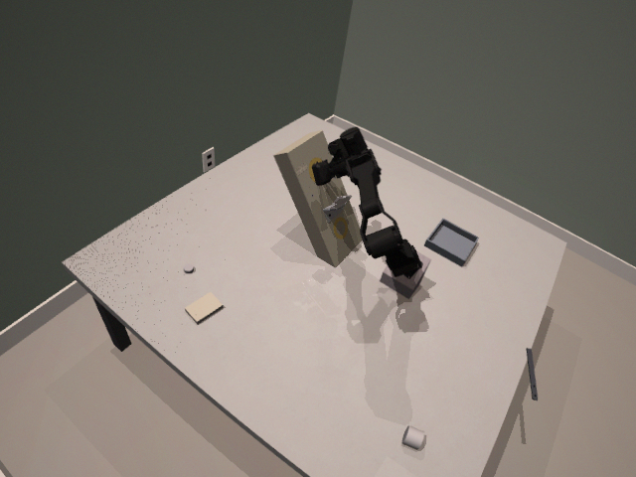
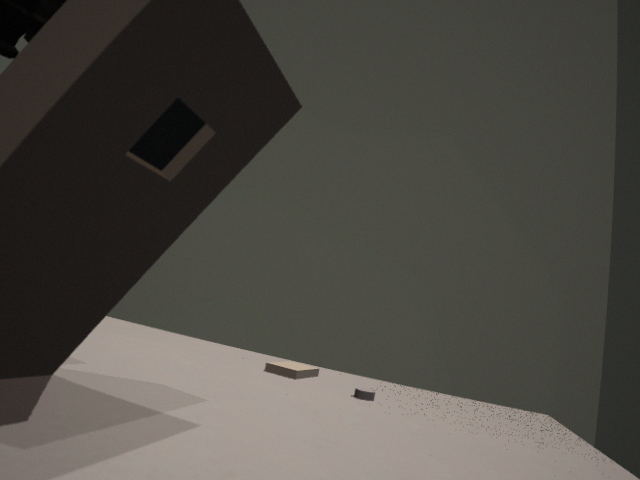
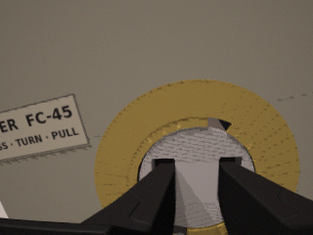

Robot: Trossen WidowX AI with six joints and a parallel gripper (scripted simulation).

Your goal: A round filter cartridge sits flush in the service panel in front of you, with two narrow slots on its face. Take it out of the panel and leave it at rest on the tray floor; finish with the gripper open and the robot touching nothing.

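My gripper tip is now 10 mm short of the white round cartridge and 10 mm above it. Also, from my gripper tip: tan service panel 80 mm below, 40 mm behind, 10 mm to the right; grey bracket 100 mm below, 90 mm behind, 10 mm to the right; small grey disc 420 mm to the left, 240 mm below, 100 mm ahead.
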